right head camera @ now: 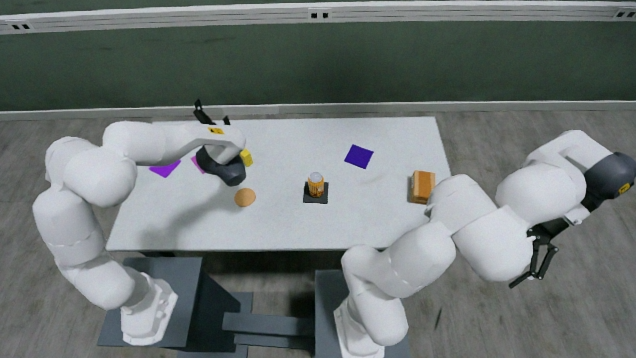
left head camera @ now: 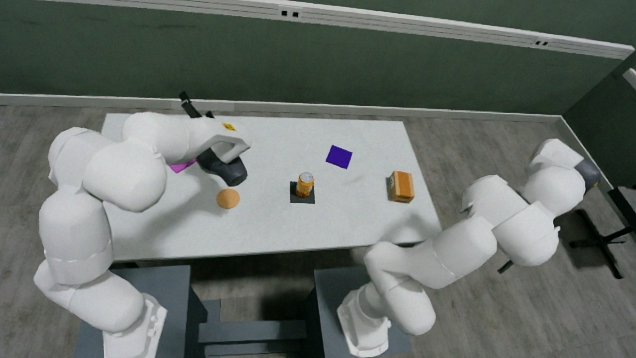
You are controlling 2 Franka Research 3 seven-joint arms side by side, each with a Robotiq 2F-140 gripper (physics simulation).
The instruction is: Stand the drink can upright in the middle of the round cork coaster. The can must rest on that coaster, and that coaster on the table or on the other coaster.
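Note:
The orange drink can (left head camera: 305, 185) (right head camera: 315, 185) stands upright on a dark square coaster (left head camera: 295, 199) (right head camera: 321, 200) near the middle of the table. The round cork coaster (left head camera: 228, 198) (right head camera: 245, 197) lies flat on the table to the left of the can, with nothing on it. My left gripper (left head camera: 197, 105) (right head camera: 212, 111) is open, its fingers pointing toward the table's back edge, well behind the cork coaster. My right gripper (right head camera: 520, 280) is off the table's right side, far from the can; it looks open, with one finger hidden by the arm.
A dark purple square (left head camera: 339, 157) (right head camera: 358, 156) lies behind and right of the can. An orange box (left head camera: 402, 186) (right head camera: 423, 186) stands near the right edge. A magenta piece (left head camera: 181, 166), a violet piece (right head camera: 165, 169) and a yellow block (right head camera: 247, 157) lie partly hidden around the left arm.

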